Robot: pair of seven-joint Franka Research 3 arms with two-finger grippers.
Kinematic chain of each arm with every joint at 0, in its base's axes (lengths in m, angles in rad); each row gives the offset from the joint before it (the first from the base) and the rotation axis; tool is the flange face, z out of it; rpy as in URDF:
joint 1: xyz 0 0 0.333 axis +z
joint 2: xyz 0 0 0 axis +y
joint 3: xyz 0 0 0.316 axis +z
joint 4: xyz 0.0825 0 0 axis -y
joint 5: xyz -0.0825 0 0.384 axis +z
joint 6: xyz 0 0 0 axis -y
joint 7: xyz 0.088 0 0 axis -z
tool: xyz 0 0 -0.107 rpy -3.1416 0 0
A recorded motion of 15 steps. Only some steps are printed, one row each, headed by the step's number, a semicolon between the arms.
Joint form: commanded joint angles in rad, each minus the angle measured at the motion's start. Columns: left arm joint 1, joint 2, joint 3, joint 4, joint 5, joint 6, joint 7; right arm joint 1, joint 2, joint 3, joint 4, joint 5, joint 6, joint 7.
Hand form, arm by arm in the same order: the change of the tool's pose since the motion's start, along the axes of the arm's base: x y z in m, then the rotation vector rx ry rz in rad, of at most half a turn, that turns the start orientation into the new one. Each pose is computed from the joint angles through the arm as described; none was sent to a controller.
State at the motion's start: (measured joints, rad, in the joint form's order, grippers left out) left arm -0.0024 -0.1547 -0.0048 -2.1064 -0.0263 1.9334 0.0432; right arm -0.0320 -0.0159 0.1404 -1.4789 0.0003 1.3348 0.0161
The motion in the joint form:
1: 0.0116 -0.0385 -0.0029 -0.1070 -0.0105 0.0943 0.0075; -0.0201 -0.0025 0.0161 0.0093 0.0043 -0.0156 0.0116
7: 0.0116 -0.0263 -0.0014 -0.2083 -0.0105 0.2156 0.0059; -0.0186 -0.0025 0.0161 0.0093 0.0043 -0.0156 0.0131
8: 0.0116 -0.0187 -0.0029 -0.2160 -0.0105 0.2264 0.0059; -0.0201 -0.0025 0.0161 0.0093 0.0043 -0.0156 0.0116
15: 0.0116 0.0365 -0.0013 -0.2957 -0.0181 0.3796 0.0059; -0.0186 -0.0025 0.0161 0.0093 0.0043 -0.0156 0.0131
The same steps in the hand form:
1: -0.0152 0.0040 -0.0231 -0.0078 -0.0259 0.0082; -0.0025 -0.0016 0.0043 0.0017 0.0041 -0.0150
7: -0.0233 0.0054 -0.0653 -0.0059 -0.0337 0.0151; -0.0026 -0.0008 0.0043 0.0015 0.0041 -0.0150
8: -0.0234 0.0047 -0.0715 -0.0055 -0.0291 0.0140; -0.0025 -0.0016 0.0043 0.0017 0.0041 -0.0150
15: -0.0258 0.0062 -0.1199 -0.0083 -0.0473 0.0250; -0.0026 -0.0008 0.0043 0.0015 0.0041 -0.0150

